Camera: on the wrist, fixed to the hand. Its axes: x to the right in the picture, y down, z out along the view.
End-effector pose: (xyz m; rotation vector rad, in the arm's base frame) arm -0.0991 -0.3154 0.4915 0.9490 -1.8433 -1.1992
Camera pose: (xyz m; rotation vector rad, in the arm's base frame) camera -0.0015 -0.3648 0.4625 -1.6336 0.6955 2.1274
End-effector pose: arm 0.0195 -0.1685 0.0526 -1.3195 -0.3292 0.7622
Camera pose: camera 0.0923 -0.2479 0.0873 -0.7553 -1.6777 -0.3256
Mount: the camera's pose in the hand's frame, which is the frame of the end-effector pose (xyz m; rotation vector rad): -0.0073 -0.0601 -0.0956 -0.3295 -0.5179 -1.5414
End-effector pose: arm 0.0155 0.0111 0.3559 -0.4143 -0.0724 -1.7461
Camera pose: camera -0.0635 0.0052 0.2751 1.0627 0.5132 2.6192
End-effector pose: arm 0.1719 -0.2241 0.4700 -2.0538 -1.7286 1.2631
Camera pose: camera 0.1941 -0.1762 0.5701 0.0498 -2.7746 0.8801
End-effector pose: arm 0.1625 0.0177 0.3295 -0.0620 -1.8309 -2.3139
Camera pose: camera 0.1673 -0.0608 0.2481 -0.4963 0.7804 1.5609
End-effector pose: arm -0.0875 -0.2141 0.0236 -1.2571 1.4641 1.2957
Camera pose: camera -0.0226 -0.3062 0.0342 -1.5083 -0.2611 0.6110
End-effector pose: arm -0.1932 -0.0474 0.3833 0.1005 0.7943 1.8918
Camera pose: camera -0.1815 -0.0845 0.2770 -0.1874 0.0355 0.4371
